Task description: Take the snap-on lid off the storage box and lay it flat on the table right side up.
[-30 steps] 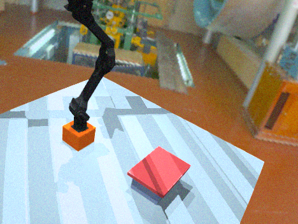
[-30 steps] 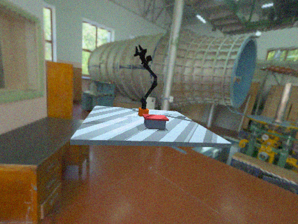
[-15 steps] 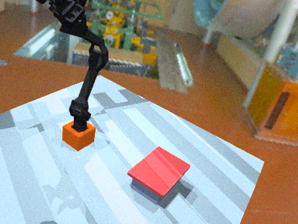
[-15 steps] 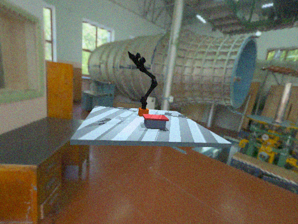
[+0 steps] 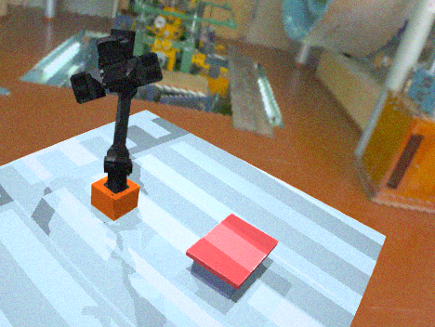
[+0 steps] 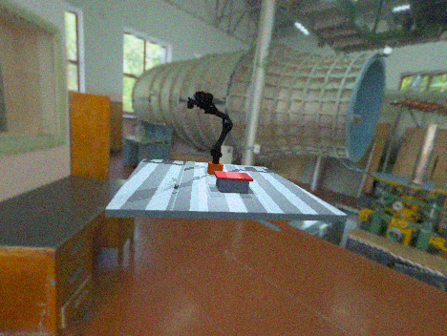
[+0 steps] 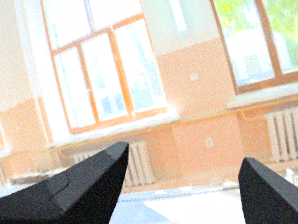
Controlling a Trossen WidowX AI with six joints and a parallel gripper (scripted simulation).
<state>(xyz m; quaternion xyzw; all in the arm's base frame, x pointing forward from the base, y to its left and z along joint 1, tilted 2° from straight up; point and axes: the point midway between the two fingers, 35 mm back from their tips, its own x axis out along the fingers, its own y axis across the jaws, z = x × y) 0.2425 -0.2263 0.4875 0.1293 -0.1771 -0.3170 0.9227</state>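
Now: the red lid 180 mm ahead of my gripper tip, 340 mm to the left of it and 500 mm below it. From my gripper tip the other things lie so: storage box: 180 mm ahead, 340 mm to the left, 550 mm below.
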